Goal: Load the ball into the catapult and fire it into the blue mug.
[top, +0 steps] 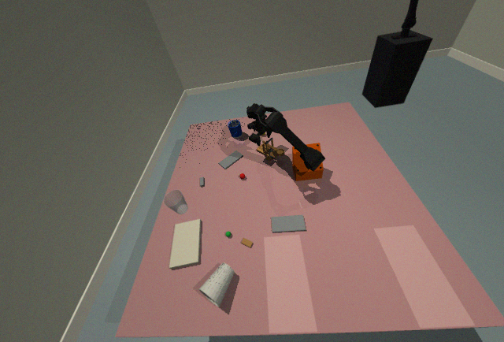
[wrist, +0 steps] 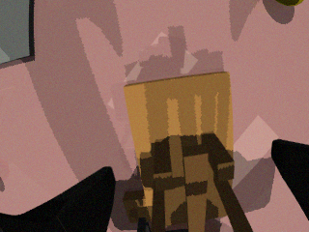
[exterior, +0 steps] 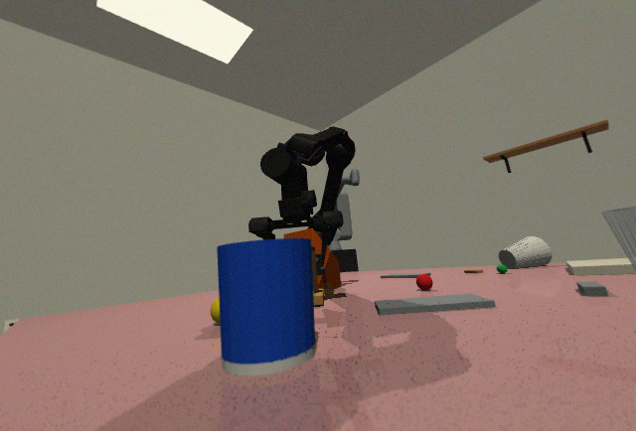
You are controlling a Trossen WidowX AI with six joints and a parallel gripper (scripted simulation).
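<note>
Now: the red ball 210 mm to the left of my gripper tip, 150 mm ahead of it and 60 mm below it. Also, from my gripper tip: yellow ball (160 mm to the right, 50 mm below); then blue mug (210 mm to the right, 190 mm ahead, 40 mm below); then wooden catapult (60 mm to the left, 40 mm behind, 20 mm below).
</note>
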